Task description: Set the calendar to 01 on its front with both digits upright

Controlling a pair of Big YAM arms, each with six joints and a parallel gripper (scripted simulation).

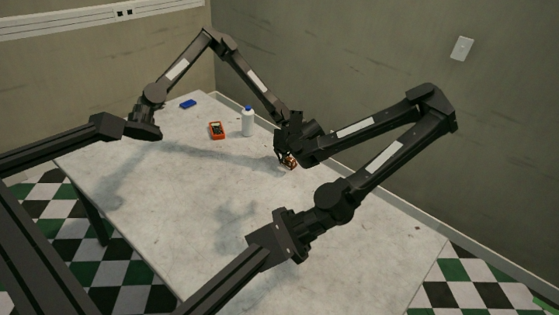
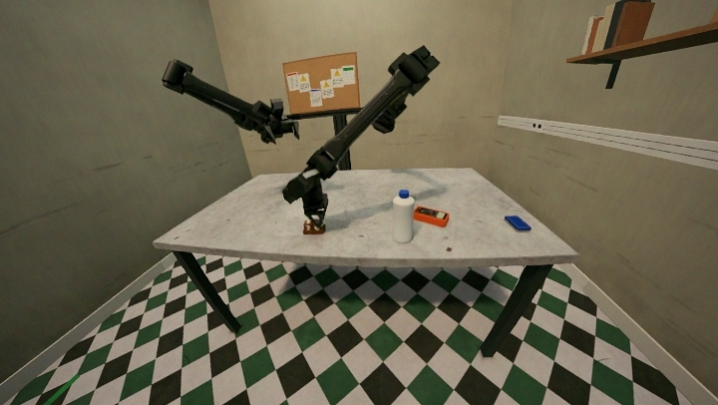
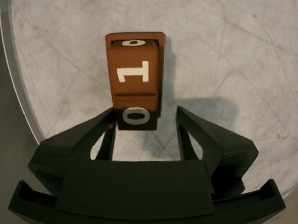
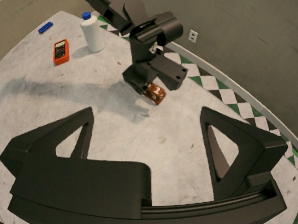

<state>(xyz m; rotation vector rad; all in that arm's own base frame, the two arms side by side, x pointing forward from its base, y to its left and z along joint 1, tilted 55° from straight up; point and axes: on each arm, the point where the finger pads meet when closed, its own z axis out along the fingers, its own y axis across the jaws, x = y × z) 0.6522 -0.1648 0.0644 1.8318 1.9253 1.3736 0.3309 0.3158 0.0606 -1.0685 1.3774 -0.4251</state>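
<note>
The brown tray is 1 cm ahead of my left hand, 2 cm to the right of it and 3 cm below it. Also, from my left hand: blue block: 3 cm ahead, 73 cm to the left, 2 cm below; then white bottle: 6 cm ahead, 29 cm to the left, 5 cm above.
</note>
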